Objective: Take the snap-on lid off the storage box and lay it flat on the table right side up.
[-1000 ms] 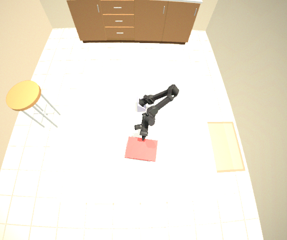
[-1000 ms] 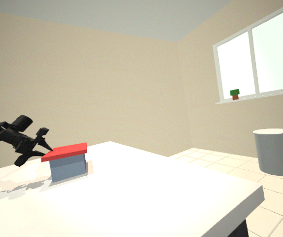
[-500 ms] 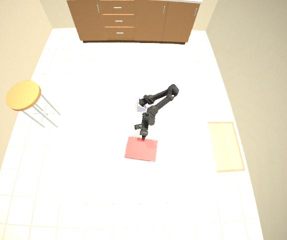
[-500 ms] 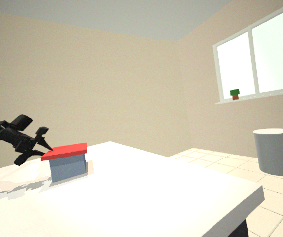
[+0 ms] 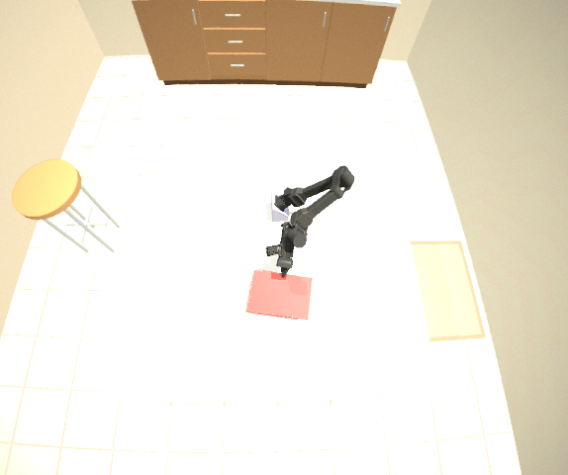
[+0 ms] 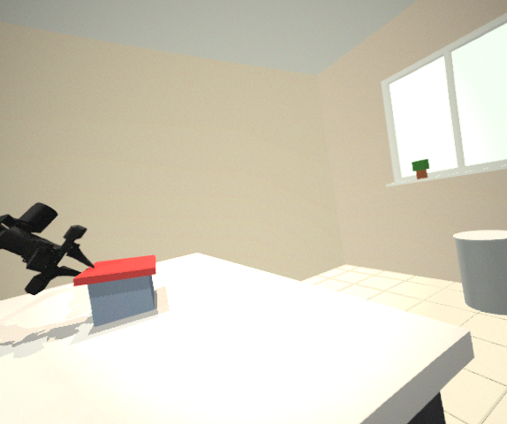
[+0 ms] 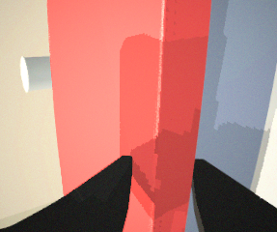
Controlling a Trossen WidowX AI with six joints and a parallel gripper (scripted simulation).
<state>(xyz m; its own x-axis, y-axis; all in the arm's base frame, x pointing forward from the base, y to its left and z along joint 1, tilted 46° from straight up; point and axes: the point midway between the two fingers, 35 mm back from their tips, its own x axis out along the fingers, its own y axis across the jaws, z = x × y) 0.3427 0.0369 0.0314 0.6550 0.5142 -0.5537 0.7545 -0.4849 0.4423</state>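
Now: the red lid 80 mm ahead of my gripper tip. Round my gripper tip: storage box (80 mm ahead, 60 mm below).
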